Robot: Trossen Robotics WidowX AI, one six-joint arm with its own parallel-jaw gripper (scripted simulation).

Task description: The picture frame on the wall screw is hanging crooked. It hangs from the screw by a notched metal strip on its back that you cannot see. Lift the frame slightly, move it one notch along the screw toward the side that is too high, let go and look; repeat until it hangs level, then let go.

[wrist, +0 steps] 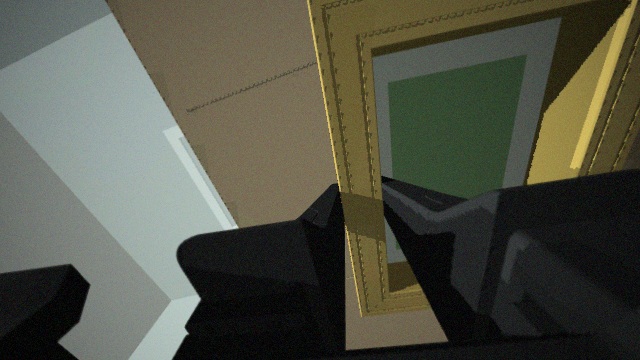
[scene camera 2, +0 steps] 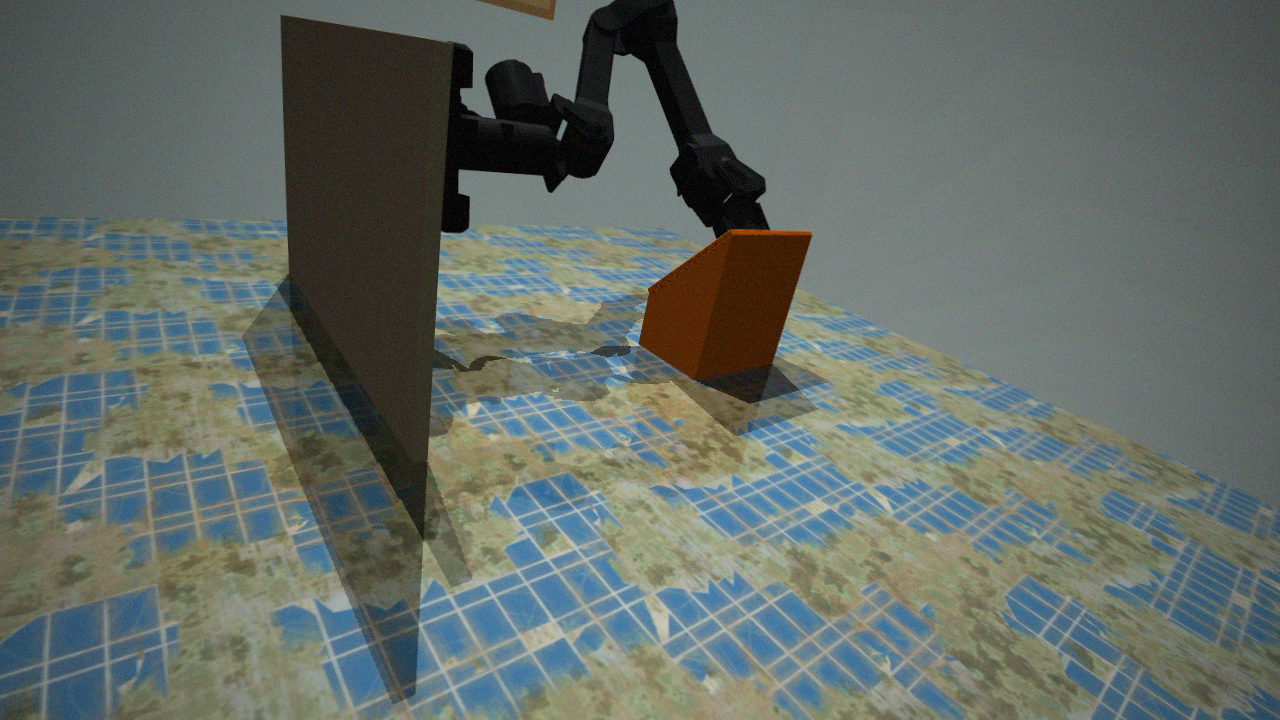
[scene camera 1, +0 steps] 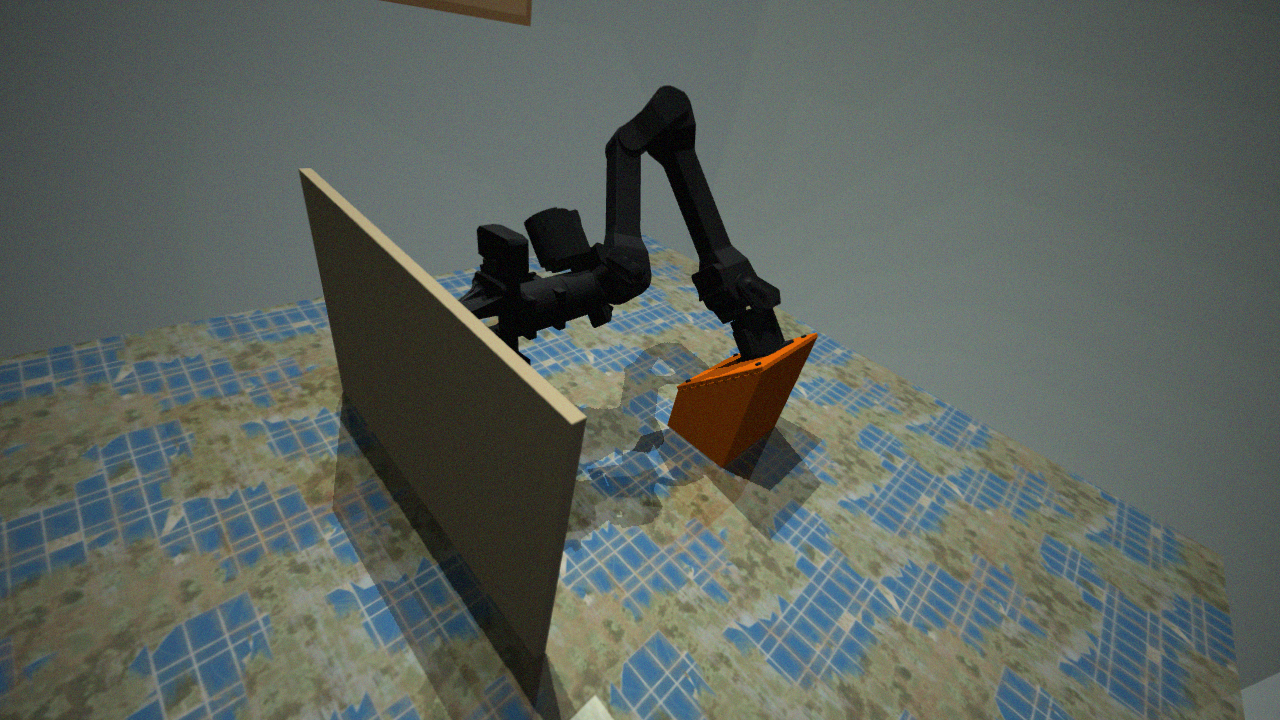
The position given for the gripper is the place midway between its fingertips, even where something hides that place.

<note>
In view: the gripper (wrist: 357, 187), a gold picture frame (wrist: 460, 104) and a wall panel (scene camera 1: 492, 448).
The wall panel shows as well in the wrist view (wrist: 245, 90) and in scene camera 2 (scene camera 2: 366, 112). Scene camera 2 does not show the gold picture frame, which is hidden by the wall panel. Scene camera 1 does not show the gold picture frame, which is hidden by the wall panel.
</note>
